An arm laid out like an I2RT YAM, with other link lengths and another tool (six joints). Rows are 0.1 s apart.
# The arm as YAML. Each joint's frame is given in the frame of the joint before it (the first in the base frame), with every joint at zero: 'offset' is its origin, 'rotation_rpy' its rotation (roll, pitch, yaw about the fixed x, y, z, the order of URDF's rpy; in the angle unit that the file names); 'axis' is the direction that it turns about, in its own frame. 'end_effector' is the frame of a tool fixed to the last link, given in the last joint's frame.
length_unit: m
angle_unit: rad
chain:
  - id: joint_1
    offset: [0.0, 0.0, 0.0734]
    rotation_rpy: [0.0, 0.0, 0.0]
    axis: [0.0, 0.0, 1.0]
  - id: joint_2
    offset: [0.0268, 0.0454, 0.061]
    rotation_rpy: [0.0, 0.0, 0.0]
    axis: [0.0, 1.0, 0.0]
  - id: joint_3
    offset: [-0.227, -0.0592, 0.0]
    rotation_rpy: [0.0, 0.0, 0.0]
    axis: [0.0, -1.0, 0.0]
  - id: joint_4
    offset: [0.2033, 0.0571, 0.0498]
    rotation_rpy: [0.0, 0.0, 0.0]
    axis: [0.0, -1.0, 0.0]
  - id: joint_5
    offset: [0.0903, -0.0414, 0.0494]
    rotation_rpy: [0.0, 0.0, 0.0]
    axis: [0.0, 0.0, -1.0]
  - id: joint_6
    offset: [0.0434, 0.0, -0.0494]
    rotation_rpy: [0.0, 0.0, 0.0]
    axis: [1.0, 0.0, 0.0]
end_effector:
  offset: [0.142, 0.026, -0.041]
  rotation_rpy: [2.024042, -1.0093, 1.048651]
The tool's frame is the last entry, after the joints.
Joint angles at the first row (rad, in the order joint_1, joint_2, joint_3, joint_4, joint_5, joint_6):
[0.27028, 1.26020, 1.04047, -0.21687, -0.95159, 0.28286]
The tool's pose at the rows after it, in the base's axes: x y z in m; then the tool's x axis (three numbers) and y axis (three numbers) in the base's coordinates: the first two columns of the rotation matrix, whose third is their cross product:
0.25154 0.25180 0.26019 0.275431 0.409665 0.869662 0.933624 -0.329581 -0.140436
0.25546 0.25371 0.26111 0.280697 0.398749 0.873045 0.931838 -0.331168 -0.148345
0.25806 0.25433 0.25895 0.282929 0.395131 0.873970 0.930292 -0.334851 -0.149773
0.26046 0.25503 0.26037 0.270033 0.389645 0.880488 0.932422 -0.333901 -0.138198
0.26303 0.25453 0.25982 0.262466 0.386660 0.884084 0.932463 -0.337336 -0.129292
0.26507 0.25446 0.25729 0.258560 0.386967 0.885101 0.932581 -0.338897 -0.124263
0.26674 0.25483 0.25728 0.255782 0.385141 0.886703 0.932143 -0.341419 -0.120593
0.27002 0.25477 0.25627 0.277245 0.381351 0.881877 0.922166 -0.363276 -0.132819
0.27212 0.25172 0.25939 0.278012 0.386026 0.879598 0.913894 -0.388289 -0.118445
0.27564 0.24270 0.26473 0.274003 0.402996 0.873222 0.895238 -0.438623 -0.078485
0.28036 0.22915 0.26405 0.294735 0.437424 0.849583 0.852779 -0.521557 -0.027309
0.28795 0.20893 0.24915 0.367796 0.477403 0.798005 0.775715 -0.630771 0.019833
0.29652 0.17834 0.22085 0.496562 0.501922 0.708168 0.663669 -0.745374 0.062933
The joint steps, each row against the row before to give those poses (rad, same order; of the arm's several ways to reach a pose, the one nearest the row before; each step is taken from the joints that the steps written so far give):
[0.00268, 0.00649, -0.00038, 0.04388, -0.00151, 0.02939]
[0.00113, 0.01452, -0.00227, 0.03395, -0.00040, 0.02249]
[0.00000, 0.00798, -0.00958, 0.02366, 0.00305, 0.00725]
[-0.00036, 0.00496, -0.00342, 0.02670, -0.00112, 0.00307]
[-0.00343, 0.00381, -0.00649, 0.02022, 0.00076, -0.00077]
[-0.00153, 0.00687, -0.00761, 0.01639, 0.00076, -0.00343]
[0.00034, 0.00384, -0.00115, 0.01108, 0.00302, 0.00189]
[0.00192, -0.00003, -0.00075, -0.00080, 0.02328, 0.01602]
[-0.00343, -0.01676, 0.01486, -0.03467, 0.02595, -0.01182]
[-0.01296, -0.03738, 0.03207, -0.08243, 0.05074, -0.04005]
[-0.00688, -0.04963, 0.03352, -0.11863, 0.10451, -0.05265]
[-0.00150, -0.04310, 0.01225, -0.11981, 0.15948, -0.04118]
[-0.00920, -0.01790, 0.00269, -0.12207, 0.18994, -0.02139]

